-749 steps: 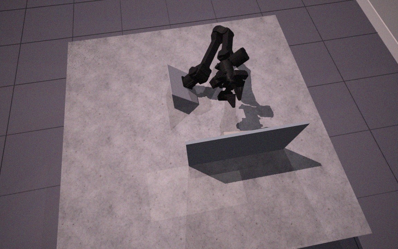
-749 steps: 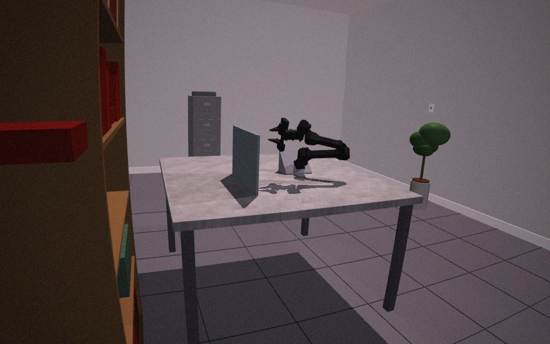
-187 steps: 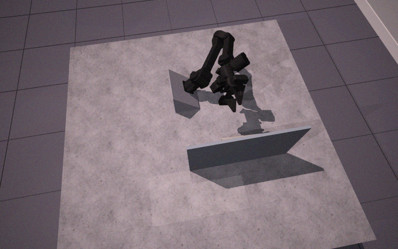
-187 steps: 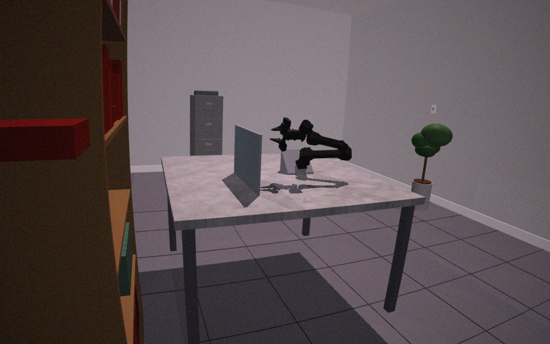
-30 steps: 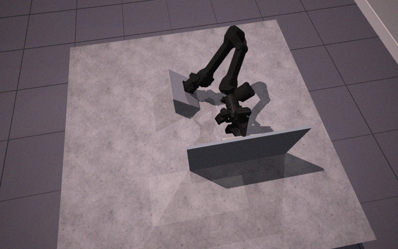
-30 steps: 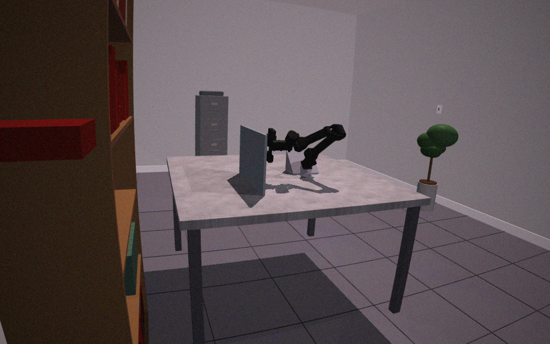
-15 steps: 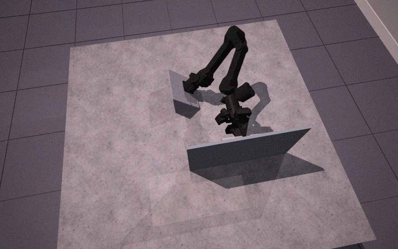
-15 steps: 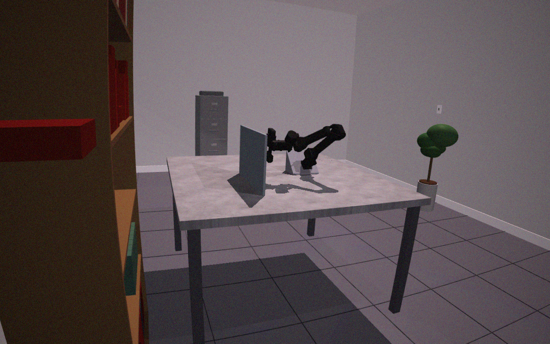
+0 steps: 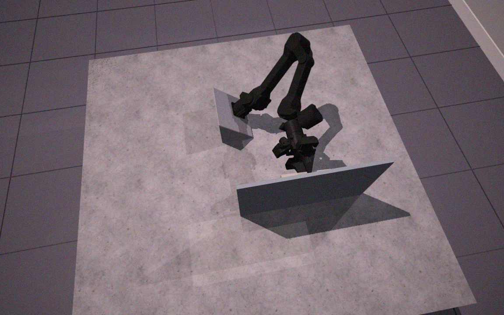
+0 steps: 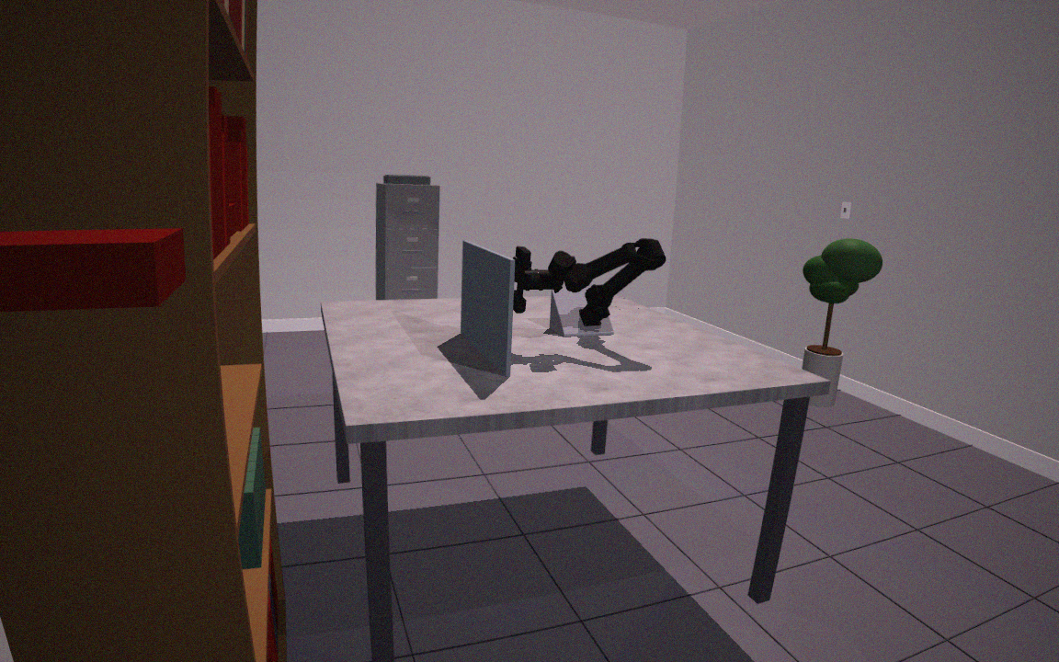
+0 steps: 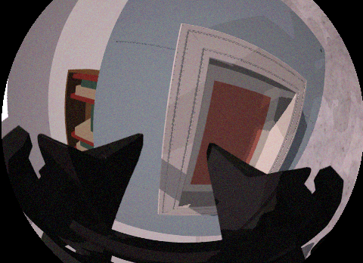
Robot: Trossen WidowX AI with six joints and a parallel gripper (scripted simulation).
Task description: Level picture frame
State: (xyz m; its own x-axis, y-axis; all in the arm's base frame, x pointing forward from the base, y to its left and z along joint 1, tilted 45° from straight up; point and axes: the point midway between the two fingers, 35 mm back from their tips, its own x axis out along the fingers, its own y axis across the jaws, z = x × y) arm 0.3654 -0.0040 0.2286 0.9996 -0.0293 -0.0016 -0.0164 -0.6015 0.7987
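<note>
My gripper tip is now 10 mm short of the picture frame, 10 mm to the left of it and 50 mm above it. Round my gripper tip: wall panel: 20 mm ahead, 10 mm to the left, 60 mm below.
</note>
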